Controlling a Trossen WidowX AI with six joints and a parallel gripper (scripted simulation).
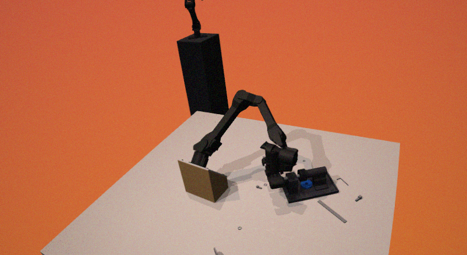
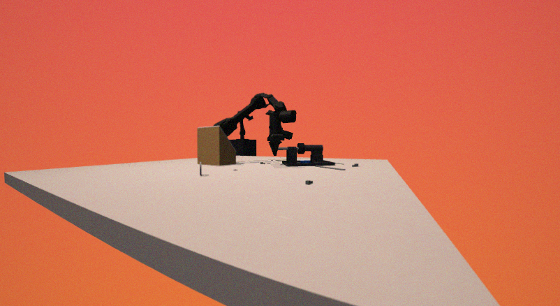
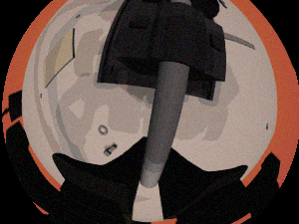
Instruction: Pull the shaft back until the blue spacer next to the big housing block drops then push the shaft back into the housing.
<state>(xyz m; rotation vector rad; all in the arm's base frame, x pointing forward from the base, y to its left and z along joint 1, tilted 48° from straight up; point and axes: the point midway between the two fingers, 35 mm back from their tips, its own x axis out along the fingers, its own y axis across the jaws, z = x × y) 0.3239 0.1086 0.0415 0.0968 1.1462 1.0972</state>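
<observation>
Now: gripper tip 50 mm short of the grey shaft, 40 mm to the right of it and 40 mm below it. The rest, counted from my gripper tip: grey bar 270 mm ahead, 40 mm below; then hex key 250 mm ahead, 210 mm to the left, 40 mm below; then blue spacer 110 mm to the left, 110 mm ahead, 30 mm below.
</observation>
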